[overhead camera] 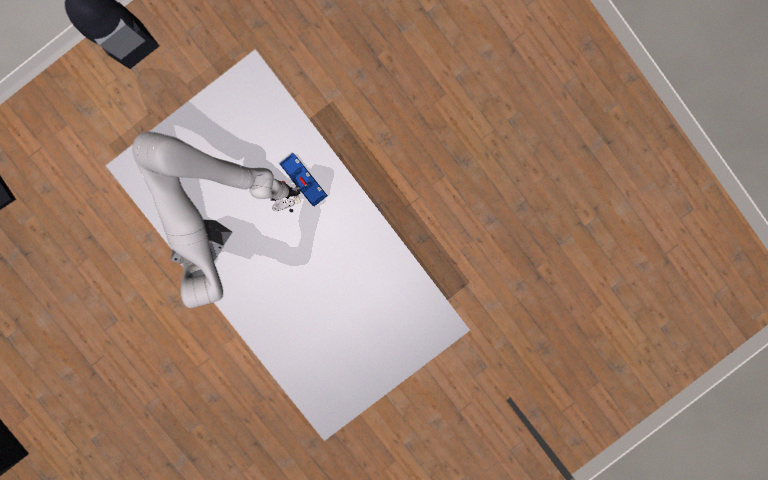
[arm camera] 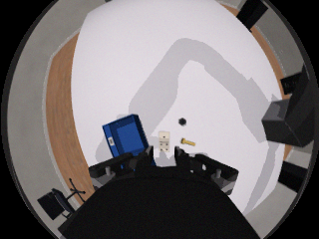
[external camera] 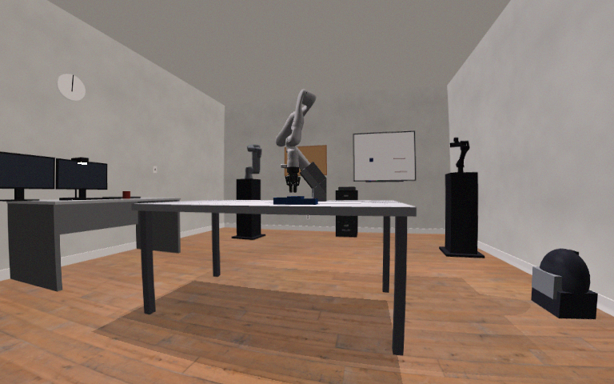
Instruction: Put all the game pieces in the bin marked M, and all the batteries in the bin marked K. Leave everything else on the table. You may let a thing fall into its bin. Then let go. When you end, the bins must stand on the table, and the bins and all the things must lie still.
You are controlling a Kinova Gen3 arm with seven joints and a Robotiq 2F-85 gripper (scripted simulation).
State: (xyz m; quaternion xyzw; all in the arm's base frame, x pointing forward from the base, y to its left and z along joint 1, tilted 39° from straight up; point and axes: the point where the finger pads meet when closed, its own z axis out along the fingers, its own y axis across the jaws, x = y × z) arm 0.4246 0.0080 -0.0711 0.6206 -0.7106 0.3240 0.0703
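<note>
My gripper is now 8 cm above the white tile. Also, from my hand: red cylinder (7 cm ahead, 4 cm to the left, 7 cm below); then black piece (5 cm behind, 4 cm to the right, 8 cm below); then bin (8 cm ahead, 5 cm to the left, 6 cm below).
</note>
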